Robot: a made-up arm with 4 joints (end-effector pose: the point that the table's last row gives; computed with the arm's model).
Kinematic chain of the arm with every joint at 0, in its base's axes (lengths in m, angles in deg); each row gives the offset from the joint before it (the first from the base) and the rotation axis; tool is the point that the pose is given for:
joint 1: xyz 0 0 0.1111 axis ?
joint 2: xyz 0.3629 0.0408 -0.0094 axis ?
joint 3: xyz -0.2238 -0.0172 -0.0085 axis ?
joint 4: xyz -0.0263 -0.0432 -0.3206 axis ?
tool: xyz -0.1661 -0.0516 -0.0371
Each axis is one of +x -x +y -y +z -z.
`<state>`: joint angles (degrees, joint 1 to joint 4).
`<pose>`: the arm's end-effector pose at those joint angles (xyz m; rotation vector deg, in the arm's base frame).
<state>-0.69 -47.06 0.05 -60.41</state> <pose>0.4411 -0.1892 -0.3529 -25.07 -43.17 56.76</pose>
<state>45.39 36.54 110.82 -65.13</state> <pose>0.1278 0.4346 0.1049 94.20 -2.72 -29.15</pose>
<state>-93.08 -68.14 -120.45 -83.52</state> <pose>0.0808 -0.1763 0.0656 -56.66 -35.57 -76.71</pose>
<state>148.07 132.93 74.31 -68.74</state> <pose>-0.0549 0.3094 -0.3902 15.05 -104.14 101.50</pose>
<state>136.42 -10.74 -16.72 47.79</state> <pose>-0.3318 -0.0361 0.4049 -58.71 109.46 -9.10</pose>
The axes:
joint 1: +y
joint 2: +y
joint 3: +x
joint 4: -z

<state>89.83 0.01 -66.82 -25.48</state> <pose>-0.0105 -0.3687 0.1260 -34.82 91.95 70.90</pose>
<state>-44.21 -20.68 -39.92 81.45</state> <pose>0.4504 -0.1190 -0.0885 15.46 -79.63 -91.68</pose>
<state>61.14 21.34 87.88 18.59</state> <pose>0.0511 0.3796 0.2011 61.80 77.94 -75.98</pose>
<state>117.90 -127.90 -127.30 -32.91</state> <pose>-0.5947 -0.1538 0.0756 -123.05 30.62 7.14</pose>
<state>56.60 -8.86 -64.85 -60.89</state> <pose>0.0239 -0.3909 0.0365 -33.78 73.46 78.23</pose>
